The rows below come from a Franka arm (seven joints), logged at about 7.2 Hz.
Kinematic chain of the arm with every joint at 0, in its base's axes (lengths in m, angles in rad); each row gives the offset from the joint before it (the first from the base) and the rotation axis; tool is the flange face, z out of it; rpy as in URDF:
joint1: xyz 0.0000 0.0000 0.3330 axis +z
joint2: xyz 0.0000 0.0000 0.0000 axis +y
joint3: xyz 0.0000 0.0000 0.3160 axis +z
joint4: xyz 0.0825 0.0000 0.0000 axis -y
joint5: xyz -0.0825 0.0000 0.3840 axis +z
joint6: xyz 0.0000 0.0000 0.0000 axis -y
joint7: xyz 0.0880 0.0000 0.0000 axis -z
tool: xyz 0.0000 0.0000 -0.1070 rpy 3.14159 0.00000 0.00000
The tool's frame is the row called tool.
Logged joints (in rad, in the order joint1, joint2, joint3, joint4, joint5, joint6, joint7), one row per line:
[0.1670, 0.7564, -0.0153, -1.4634, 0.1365, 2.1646, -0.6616]
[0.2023, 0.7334, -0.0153, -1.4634, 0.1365, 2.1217, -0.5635]
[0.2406, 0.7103, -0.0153, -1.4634, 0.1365, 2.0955, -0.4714]
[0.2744, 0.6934, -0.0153, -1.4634, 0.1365, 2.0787, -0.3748]
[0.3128, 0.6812, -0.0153, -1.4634, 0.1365, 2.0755, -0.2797]
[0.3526, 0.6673, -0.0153, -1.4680, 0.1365, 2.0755, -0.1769]
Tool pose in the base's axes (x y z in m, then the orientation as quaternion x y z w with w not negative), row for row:
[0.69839, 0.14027, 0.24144, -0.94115, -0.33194, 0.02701, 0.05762]
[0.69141, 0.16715, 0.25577, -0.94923, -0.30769, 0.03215, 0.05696]
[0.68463, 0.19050, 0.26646, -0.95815, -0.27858, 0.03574, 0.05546]
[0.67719, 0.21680, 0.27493, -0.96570, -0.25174, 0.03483, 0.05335]
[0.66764, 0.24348, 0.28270, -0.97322, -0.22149, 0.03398, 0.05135]
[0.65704, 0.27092, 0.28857, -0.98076, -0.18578, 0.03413, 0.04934]
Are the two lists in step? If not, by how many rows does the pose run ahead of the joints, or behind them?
The pose runs 1 row ahead of the joints: the pose in row i belongs to the joints in row i + 1.
